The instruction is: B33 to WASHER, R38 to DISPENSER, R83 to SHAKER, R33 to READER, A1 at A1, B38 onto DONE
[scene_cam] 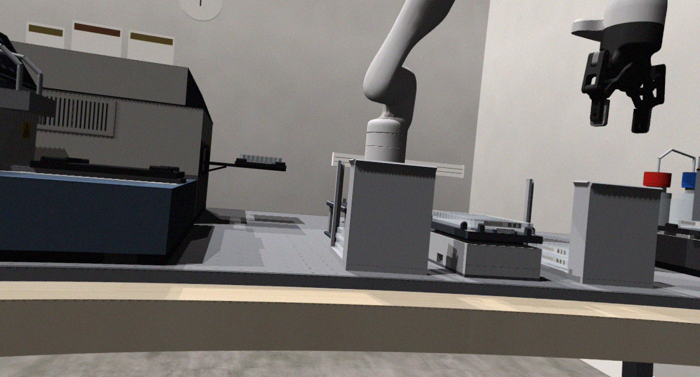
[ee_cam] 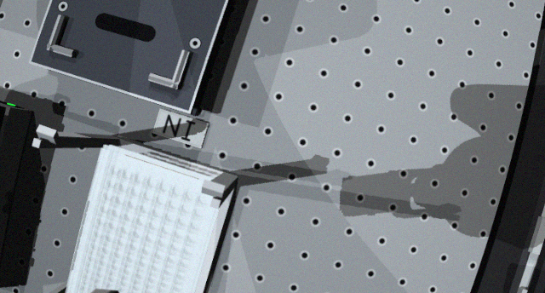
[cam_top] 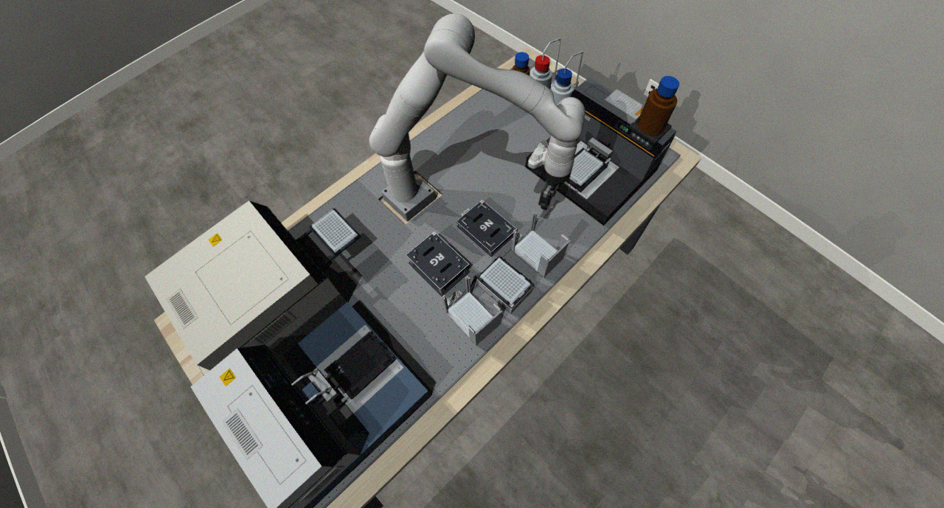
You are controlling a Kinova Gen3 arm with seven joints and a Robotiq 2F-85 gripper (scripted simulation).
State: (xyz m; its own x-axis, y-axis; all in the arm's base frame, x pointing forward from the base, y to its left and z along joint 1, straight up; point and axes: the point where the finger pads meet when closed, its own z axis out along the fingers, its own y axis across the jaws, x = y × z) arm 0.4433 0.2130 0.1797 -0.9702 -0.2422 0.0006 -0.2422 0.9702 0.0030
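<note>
Now: hand 190 mm above the plate B33, 80 mm to the left of it and 40 mm short of it. From my hand the other things lie so: plate R83: 240 mm to the right, 160 mm below, 40 mm ahead; then plate R38: 250 mm to the left, 140 mm below, 40 mm behind; then nest N6: 190 mm below, 140 mm behind, 120 mm to the right.
</note>
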